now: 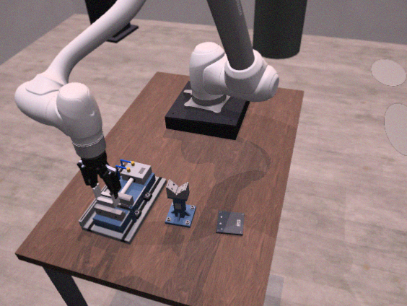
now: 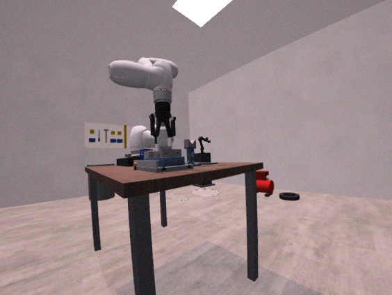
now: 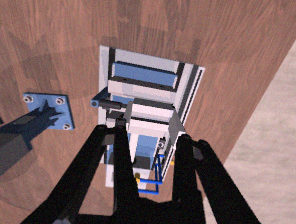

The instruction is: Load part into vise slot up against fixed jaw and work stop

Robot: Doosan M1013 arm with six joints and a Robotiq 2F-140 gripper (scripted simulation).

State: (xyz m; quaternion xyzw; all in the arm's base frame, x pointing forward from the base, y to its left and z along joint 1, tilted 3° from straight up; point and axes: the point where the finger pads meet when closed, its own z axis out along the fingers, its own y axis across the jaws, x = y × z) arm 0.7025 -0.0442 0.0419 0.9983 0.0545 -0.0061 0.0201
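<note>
The part lies 2 cm below my hand. The rest, counted from my hand: fixed jaw (4 cm below, 3 cm ahead, 2 cm to the left); work stop (7 cm to the left, 3 cm below, 1 cm behind); moving jaw (4 cm below, 4 cm behind, 2 cm to the left).
</note>
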